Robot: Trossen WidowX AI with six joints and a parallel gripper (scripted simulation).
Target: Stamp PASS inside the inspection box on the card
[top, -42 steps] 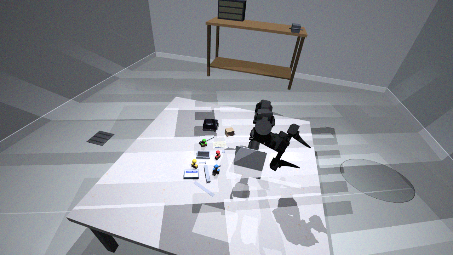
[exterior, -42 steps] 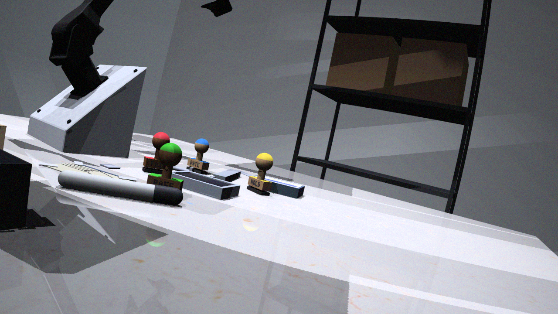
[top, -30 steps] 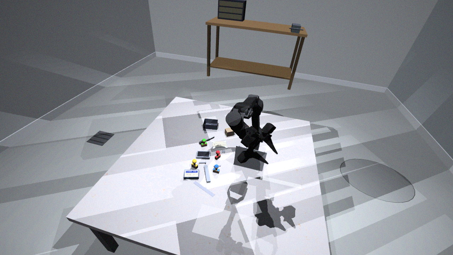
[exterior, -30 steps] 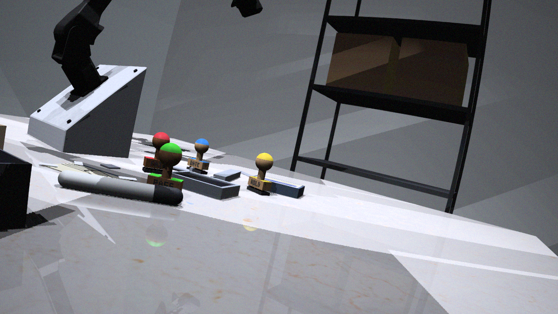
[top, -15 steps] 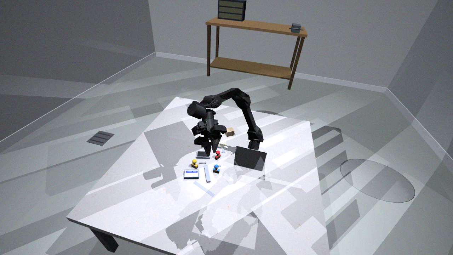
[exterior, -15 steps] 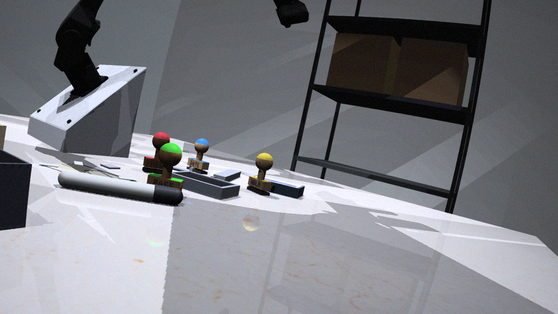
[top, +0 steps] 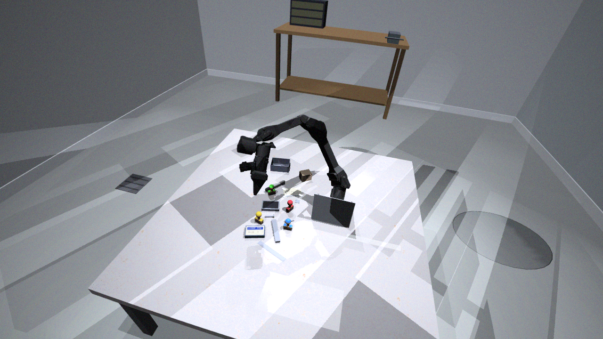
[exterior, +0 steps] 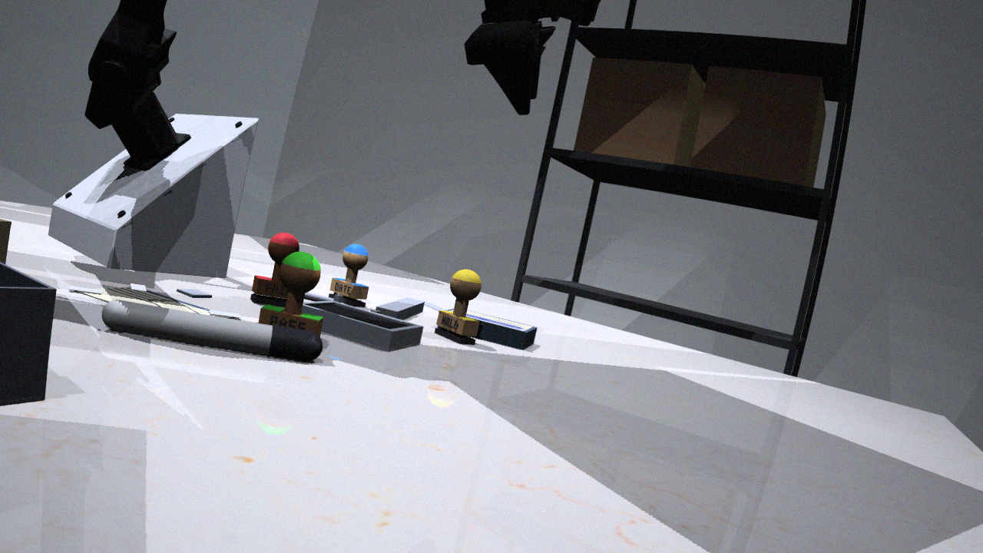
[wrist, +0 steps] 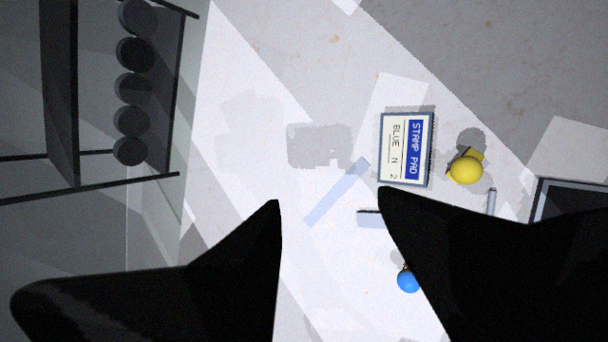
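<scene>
The green stamp lies 20 mm ahead of my gripper tip, 270 mm to the right of it and 220 mm below it. Round my gripper tip: blue date stamp 130 mm behind, 60 mm to the right, 220 mm below; then yellow stamp 10 mm ahead, 60 mm to the right, 220 mm below; then ink pad 10 mm behind, 170 mm to the right, 240 mm below.
</scene>
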